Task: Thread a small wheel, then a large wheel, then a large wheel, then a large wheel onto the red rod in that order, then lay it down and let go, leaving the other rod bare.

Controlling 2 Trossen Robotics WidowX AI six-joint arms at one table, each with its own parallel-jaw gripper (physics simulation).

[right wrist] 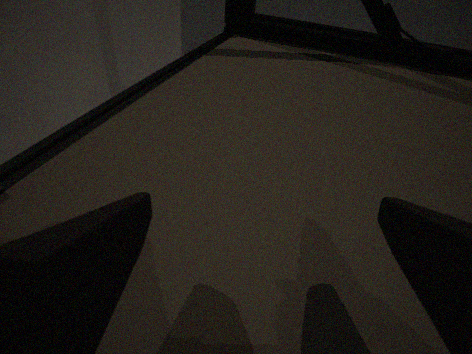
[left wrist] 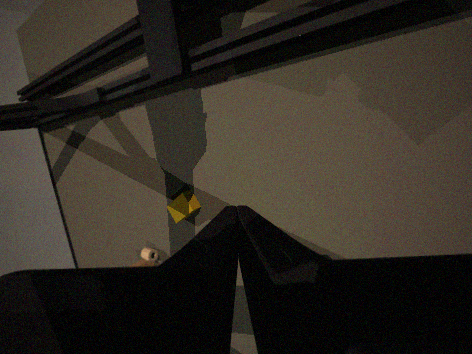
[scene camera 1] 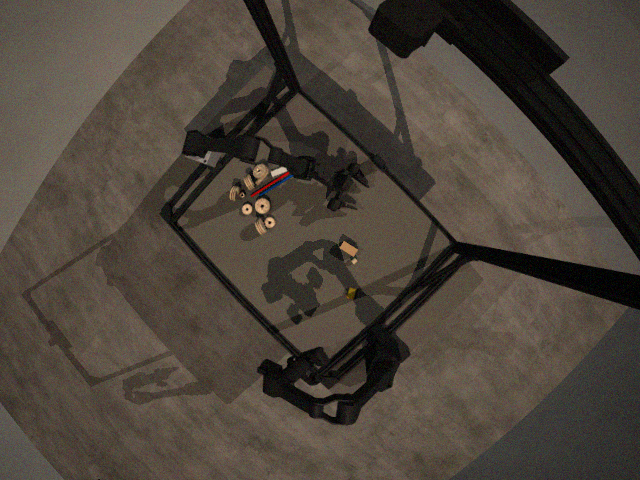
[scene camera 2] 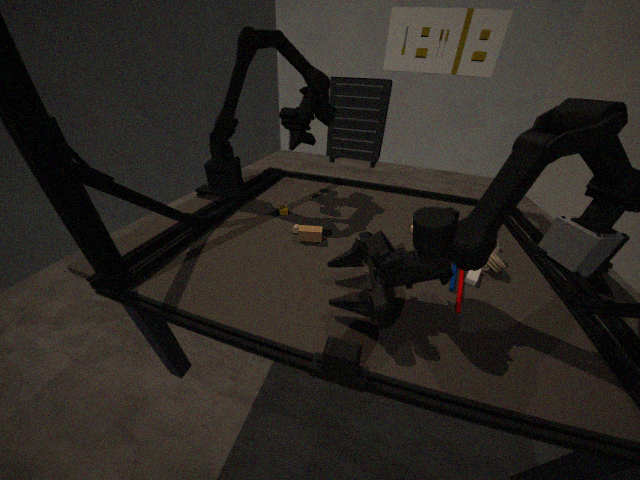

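Where they show: left gripper, fingertip midpoint: [left wrist: 236, 216] [scene camera 1: 322, 348] [scene camera 2: 290, 150]; right gripper, fingertip midpoint: [right wrist: 265, 205] [scene camera 1: 363, 198] [scene camera 2: 328, 282]; left arm's base, origin of the base link: [scene camera 1: 384, 367] [scene camera 2: 222, 160]; right arm's base, origin of the base link: [scene camera 1: 200, 147] [scene camera 2: 592, 226].
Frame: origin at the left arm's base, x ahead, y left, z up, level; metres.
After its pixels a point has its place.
Note:
The red rod [scene camera 1: 270, 184] {x 0.635, y -0.472, z -0.099 m} [scene camera 2: 459, 294] {x 0.548, y -0.581, z -0.099 m} lies on the table beside the blue rod [scene camera 1: 279, 182] {x 0.605, y -0.490, z -0.099 m} [scene camera 2: 453, 279] {x 0.562, y -0.541, z -0.099 m}; no wheel shows on either. A large wheel [scene camera 1: 262, 205] {x 0.636, y -0.391, z -0.093 m} lies flat near them, with small wheels [scene camera 1: 247, 209] {x 0.680, y -0.351, z -0.094 m} [scene camera 1: 269, 222] {x 0.592, y -0.335, z -0.102 m} close by. Another large wheel [scene camera 1: 260, 171] {x 0.681, y -0.504, z -0.066 m} is above the rods in scene camera 1, and several wheels [scene camera 1: 233, 193] {x 0.746, y -0.394, z -0.051 m} [scene camera 1: 260, 226] {x 0.604, y -0.315, z -0.051 m} stand on edge. My right gripper [scene camera 1: 360, 195] {x 0.292, y -0.539, z -0.081 m} [scene camera 2: 329, 283] {x 0.292, y -0.539, z -0.081 m} [right wrist: 265, 205] {x 0.292, y -0.539, z -0.081 m} is open and empty, above the table and away from the rods. My left gripper [scene camera 2: 293, 147] {x 0.239, y -0.005, z 0.038 m} [left wrist: 236, 216] {x 0.239, y -0.005, z 0.038 m} is shut and empty, raised far from the wheels.
A white block [scene camera 1: 279, 171] {x 0.619, y -0.529, z -0.096 m} [scene camera 2: 473, 277] {x 0.609, y -0.543, z -0.096 m} lies beside the rods. A wooden block [scene camera 1: 348, 248] {x 0.279, y -0.352, z -0.077 m} [scene camera 2: 309, 233] {x 0.274, y -0.365, z -0.083 m}, a small pale cylinder [scene camera 1: 354, 260] {x 0.243, y -0.318, z -0.089 m} [scene camera 2: 295, 227] {x 0.241, y -0.323, z -0.090 m} [left wrist: 149, 254] {x 0.243, y -0.306, z -0.092 m} and a yellow piece [scene camera 1: 351, 293] {x 0.208, y -0.199, z -0.093 m} [scene camera 2: 283, 210] {x 0.209, y -0.216, z -0.093 m} [left wrist: 184, 206] {x 0.210, y -0.187, z -0.093 m} lie farther off. Dark rails edge the table.

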